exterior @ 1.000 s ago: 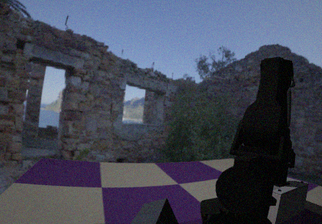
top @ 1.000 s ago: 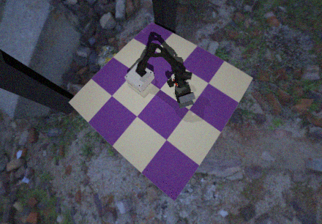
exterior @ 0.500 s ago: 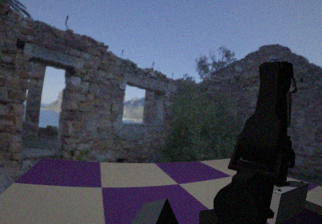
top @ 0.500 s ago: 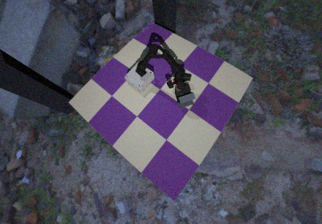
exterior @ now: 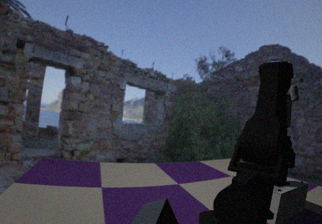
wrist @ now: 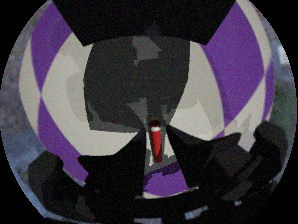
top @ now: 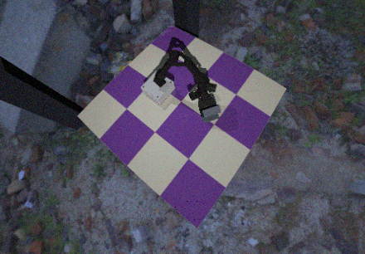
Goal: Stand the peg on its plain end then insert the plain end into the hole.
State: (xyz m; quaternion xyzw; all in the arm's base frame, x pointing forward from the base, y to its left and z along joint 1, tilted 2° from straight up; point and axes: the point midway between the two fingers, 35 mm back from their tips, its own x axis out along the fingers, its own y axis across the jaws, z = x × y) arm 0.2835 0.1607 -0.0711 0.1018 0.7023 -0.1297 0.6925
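Right now my gripper tip is 1 cm past the red peg. The rest, counted from my gripper tip: sloped grey panel: 15 cm ahead, 6 cm to the right, 6 cm above.
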